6 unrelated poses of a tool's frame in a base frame.
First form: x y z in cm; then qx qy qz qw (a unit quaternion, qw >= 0).
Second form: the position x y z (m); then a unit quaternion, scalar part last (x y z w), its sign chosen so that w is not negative. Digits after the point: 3 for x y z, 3 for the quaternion.
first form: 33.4 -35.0 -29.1 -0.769 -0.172 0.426 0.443
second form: 0.334 -0.350 -0.291 -0.769 -0.172 0.426 0.443
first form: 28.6 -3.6 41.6 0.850 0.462 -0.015 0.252
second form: 0.286 -0.036 0.416 0.850 0.462 -0.015 0.252
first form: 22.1 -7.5 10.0 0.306 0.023 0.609 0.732
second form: 0.221 -0.075 0.100 0.306 0.023 0.609 0.732
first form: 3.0 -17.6 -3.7 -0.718 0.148 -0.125 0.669
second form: 0.030 -0.176 -0.037 -0.718 0.148 -0.125 0.669
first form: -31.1 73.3 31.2 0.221 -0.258 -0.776 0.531
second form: -0.311 0.733 0.312 0.221 -0.258 -0.776 0.531
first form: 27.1 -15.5 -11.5 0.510 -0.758 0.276 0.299
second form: 0.271 -0.155 -0.115 0.510 -0.758 0.276 0.299
